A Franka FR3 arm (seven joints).
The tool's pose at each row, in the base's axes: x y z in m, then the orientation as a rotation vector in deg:
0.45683 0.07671 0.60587 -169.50 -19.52 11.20
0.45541 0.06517 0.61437 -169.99 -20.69 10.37
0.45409 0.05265 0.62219 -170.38 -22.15 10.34
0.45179 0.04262 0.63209 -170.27 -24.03 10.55
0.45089 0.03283 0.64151 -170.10 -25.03 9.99
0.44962 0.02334 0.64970 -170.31 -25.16 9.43
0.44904 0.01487 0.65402 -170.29 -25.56 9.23
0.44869 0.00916 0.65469 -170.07 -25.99 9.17
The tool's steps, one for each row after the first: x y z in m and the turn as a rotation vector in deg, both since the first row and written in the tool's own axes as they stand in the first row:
-0.00503 0.00935 -0.00973 -0.68 0.44 -0.74
-0.01012 0.01977 -0.01896 -1.29 0.34 -1.63
-0.01580 0.02724 -0.02972 -1.50 0.08 -2.85
-0.02002 0.03486 -0.04019 -1.52 0.40 -3.56
-0.02439 0.04232 -0.04935 -1.76 0.75 -3.64
-0.02742 0.04961 -0.05468 -1.82 0.85 -3.91
-0.02918 0.05491 -0.05609 -1.69 0.88 -4.23

